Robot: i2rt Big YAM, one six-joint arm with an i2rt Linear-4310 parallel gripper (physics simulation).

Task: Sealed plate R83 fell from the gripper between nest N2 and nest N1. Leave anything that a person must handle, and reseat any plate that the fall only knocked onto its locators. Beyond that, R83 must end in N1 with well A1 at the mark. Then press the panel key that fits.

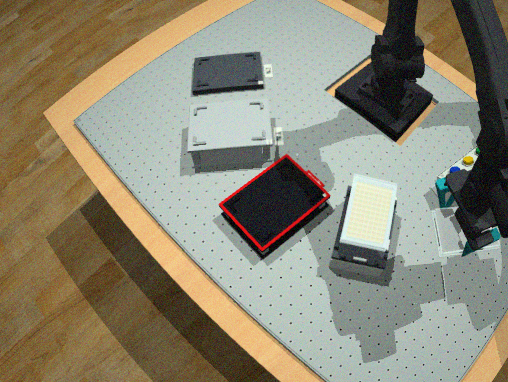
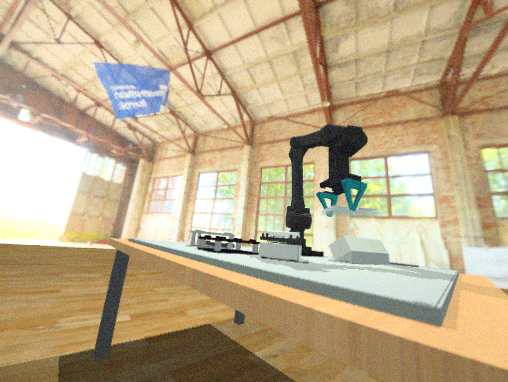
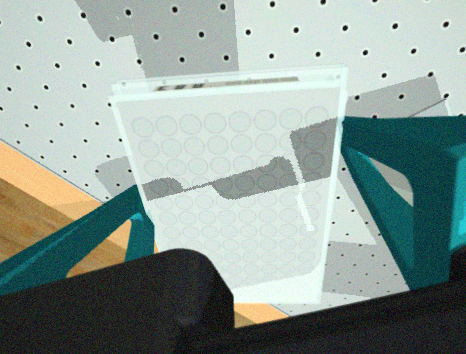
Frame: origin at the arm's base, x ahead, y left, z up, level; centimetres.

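Where they show: gripper, between the fingertips: (image 1: 454, 232) (image 2: 340, 214) (image 3: 235, 164); arm's base, origin of its link: (image 1: 387, 95).
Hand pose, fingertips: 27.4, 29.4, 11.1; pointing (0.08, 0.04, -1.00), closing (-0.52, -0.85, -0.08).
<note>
Things, the pixels of their centre, and the offset from my fingertips, as dx, dy, dz. "spot": a spot on its surface instead.
- clear sealed plate, middle of its body: (image 3: 238, 213) (image 1: 466, 229) (image 2: 348, 212) -1.6, +1.7, +0.7
- raised grey nest, middle of its body: (image 1: 229, 130) (image 2: 213, 239) +4.6, -48.5, -9.9
- dark nest, middle of its body: (image 1: 227, 71) (image 2: 217, 243) -9.3, -63.1, -12.1
- key panel, middle of its body: (image 1: 477, 169) (image 2: 359, 250) -23.0, -1.5, -9.0
- blue key, middle of its body: (image 1: 455, 172) -16.5, -5.9, -6.8
- black nest with a red outline, middle of its body: (image 1: 275, 204) (image 2: 229, 244) +11.1, -31.1, -10.9
- pale yellow plate, middle of its body: (image 1: 370, 211) (image 2: 284, 233) +3.4, -15.5, -6.0
- dark holder, a spot on its surface: (image 1: 359, 253) spot: +10.3, -12.6, -7.7
A clear sealed plate (image 1: 447, 240) (image 2: 342, 212) (image 3: 225, 225) with rows of round wells is held in the air. My gripper (image 1: 454, 229) (image 2: 341, 209) (image 3: 235, 164) is shut on it, with teal fingers on its two long sides. The dark print on its near edge is too blurred to read. A raised grey nest (image 1: 230, 122) with corner locators and a dark nest (image 1: 227, 72) behind it bear no plate. Their tags are unreadable, so I cannot tell N1 from N2. The key panel (image 2: 360, 250) shows its yellow key (image 1: 468, 160) and blue key (image 1: 454, 170); the arm hides part.
A black nest with a red outline (image 1: 241, 227) lies angled at the middle. Right of it, a pale yellow plate (image 1: 370, 212) with a clear rim sits on a dark holder (image 1: 359, 253). The arm base (image 1: 382, 100) stands at the back.
</note>
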